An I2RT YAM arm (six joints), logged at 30 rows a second.
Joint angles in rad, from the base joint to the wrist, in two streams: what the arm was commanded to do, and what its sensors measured. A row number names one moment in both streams.
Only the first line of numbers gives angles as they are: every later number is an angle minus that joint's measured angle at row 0.
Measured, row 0: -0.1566, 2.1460, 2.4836, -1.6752, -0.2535, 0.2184
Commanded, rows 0 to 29: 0.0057, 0.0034, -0.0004, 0.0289, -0.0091, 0.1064; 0.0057, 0.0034, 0.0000, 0.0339, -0.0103, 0.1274; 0.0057, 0.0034, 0.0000, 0.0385, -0.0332, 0.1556; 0.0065, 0.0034, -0.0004, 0.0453, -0.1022, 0.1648; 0.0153, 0.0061, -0.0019, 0.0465, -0.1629, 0.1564; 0.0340, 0.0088, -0.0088, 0.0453, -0.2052, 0.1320; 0.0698, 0.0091, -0.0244, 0.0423, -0.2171, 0.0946; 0.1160, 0.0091, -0.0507, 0.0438, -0.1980, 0.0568; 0.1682, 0.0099, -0.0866, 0.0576, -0.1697, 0.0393; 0.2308, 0.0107, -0.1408, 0.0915, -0.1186, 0.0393; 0.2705, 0.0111, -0.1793, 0.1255, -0.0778, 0.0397; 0.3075, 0.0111, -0.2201, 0.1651, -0.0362, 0.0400; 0.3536, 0.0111, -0.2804, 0.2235, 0.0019, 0.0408; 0.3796, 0.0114, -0.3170, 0.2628, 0.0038, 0.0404; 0.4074, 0.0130, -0.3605, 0.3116, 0.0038, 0.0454; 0.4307, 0.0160, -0.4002, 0.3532, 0.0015, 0.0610; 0.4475, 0.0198, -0.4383, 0.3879, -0.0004, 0.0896; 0.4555, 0.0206, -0.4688, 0.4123, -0.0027, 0.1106; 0.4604, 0.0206, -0.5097, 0.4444, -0.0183, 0.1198; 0.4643, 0.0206, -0.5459, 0.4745, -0.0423, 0.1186; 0.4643, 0.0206, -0.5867, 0.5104, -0.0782, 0.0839; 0.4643, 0.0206, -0.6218, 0.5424, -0.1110, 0.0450; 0.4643, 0.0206, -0.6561, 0.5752, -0.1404, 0.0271; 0.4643, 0.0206, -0.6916, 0.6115, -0.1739, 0.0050; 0.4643, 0.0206, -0.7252, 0.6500, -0.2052, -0.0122; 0.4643, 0.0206, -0.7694, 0.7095, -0.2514, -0.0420; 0.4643, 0.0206, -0.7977, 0.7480, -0.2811, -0.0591; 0.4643, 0.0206, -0.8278, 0.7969, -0.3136, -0.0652; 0.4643, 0.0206, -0.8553, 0.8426, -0.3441, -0.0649; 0.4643, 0.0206, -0.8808, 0.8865, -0.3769, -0.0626
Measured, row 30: 0.4650, 0.0225, -0.8198, 0.8091, -0.2365, -0.0195
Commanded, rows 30 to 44: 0.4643, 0.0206, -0.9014, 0.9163, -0.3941, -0.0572; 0.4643, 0.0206, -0.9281, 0.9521, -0.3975, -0.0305; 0.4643, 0.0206, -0.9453, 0.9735, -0.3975, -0.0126; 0.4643, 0.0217, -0.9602, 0.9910, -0.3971, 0.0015; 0.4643, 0.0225, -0.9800, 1.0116, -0.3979, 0.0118; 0.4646, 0.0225, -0.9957, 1.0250, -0.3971, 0.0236; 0.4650, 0.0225, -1.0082, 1.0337, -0.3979, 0.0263; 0.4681, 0.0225, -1.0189, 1.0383, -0.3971, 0.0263; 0.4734, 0.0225, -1.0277, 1.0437, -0.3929, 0.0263; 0.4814, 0.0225, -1.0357, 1.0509, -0.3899, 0.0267; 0.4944, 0.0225, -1.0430, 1.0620, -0.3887, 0.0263; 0.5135, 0.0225, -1.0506, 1.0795, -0.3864, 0.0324; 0.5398, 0.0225, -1.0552, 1.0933, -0.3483, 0.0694; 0.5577, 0.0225, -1.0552, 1.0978, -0.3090, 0.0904; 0.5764, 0.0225, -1.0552, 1.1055, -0.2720, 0.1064
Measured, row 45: 0.5016, 0.0053, -1.0170, 1.0986, -0.3849, 0.0439
